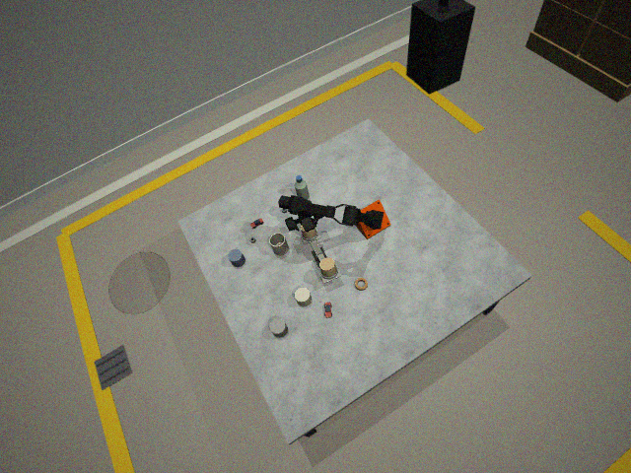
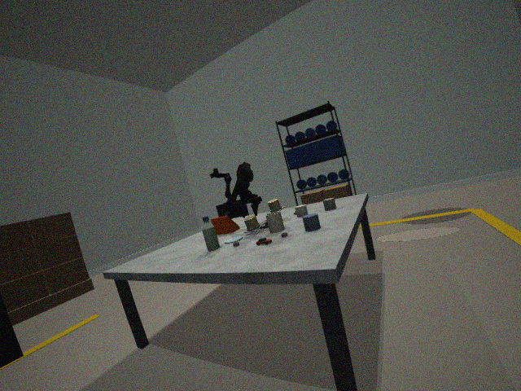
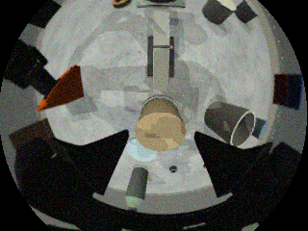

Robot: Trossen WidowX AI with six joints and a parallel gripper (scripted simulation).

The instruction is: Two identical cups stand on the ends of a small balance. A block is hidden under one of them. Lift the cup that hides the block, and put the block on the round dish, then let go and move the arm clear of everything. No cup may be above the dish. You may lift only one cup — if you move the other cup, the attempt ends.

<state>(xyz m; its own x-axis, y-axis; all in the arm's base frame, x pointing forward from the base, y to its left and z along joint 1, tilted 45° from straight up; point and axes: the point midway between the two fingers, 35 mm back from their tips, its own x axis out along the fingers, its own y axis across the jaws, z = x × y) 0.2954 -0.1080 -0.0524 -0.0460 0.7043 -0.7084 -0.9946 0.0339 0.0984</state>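
The pale green block lies 5 cm below my gripper tip. The rest, counted from my gripper tip: tan cup (2 cm to the right, 3 cm below); then small balance (1 cm ahead, 14 cm to the left, 6 cm below); then round pale blue dish (6 cm behind, 12 cm to the right, 9 cm below).
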